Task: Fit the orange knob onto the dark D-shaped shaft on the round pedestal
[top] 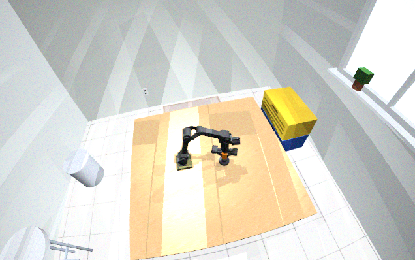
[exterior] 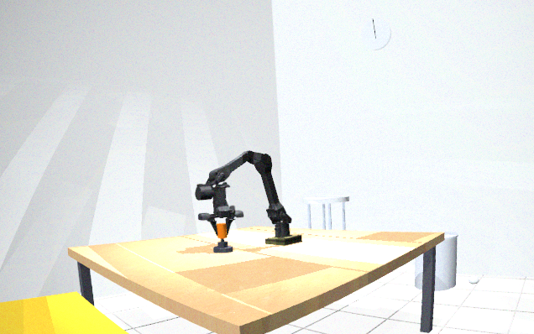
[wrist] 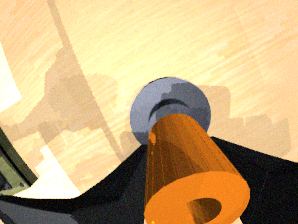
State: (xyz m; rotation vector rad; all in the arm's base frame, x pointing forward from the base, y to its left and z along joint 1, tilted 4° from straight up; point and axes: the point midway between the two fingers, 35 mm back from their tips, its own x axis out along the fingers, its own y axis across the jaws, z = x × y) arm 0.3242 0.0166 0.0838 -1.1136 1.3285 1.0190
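The orange knob lies 2 cm above my gripper tip. Also, from my gripper tip: dark shaft 4 cm below.
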